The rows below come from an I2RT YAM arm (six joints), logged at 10 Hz.
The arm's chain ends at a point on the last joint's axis. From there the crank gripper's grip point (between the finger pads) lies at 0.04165 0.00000 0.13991 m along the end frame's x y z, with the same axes.
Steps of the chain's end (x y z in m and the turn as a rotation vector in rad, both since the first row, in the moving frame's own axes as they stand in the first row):
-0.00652, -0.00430, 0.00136, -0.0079, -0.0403, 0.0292
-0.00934, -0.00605, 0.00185, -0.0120, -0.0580, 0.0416
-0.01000, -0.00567, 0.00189, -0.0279, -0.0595, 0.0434
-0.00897, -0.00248, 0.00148, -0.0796, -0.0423, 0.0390
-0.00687, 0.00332, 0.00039, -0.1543, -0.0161, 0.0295
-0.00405, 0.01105, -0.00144, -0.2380, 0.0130, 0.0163
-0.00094, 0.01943, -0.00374, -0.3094, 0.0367, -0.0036
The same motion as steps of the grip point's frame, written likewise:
-0.01222, -0.00206, 0.00292, -0.0079, -0.0403, 0.0292
-0.01759, -0.00280, 0.00401, -0.0120, -0.0580, 0.0416
-0.01851, -0.00011, 0.00404, -0.0279, -0.0595, 0.0434
-0.01516, 0.01022, 0.00261, -0.0796, -0.0423, 0.0390
-0.00945, 0.02606, -0.00072, -0.1543, -0.0161, 0.0295
-0.00253, 0.04466, -0.00601, -0.2380, 0.0130, 0.0163
0.00416, 0.06163, -0.01196, -0.3094, 0.0367, -0.0036

